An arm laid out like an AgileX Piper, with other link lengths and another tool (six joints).
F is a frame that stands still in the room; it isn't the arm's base.
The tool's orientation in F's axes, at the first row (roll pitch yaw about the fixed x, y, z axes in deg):
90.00 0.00 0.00
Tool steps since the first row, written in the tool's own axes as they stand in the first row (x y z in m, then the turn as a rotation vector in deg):
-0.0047 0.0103 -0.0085 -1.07 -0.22 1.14
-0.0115 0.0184 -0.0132 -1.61 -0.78 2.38
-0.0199 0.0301 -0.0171 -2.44 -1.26 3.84
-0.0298 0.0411 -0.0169 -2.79 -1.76 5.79
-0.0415 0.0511 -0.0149 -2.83 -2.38 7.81
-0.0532 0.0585 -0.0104 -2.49 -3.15 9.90
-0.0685 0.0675 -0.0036 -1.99 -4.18 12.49
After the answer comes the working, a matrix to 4 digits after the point.
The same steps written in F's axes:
-0.0047 0.0085 0.0103 -1.07 -1.14 -0.22
-0.0115 0.0132 0.0184 -1.61 -2.38 -0.78
-0.0199 0.0171 0.0301 -2.44 -3.84 -1.26
-0.0298 0.0169 0.0411 -2.79 -5.79 -1.76
-0.0415 0.0149 0.0511 -2.83 -7.81 -2.38
-0.0532 0.0104 0.0585 -2.49 -9.90 -3.15
-0.0685 0.0036 0.0675 -1.99 -12.49 -4.18

The tool's axes in the first row as the columns of a matrix, in F's axes (rounded; the answer above uses it unrounded):
1.0000 0.0000 0.0000
0.0000 0.0000 -1.0000
0.0000 1.0000 0.0000

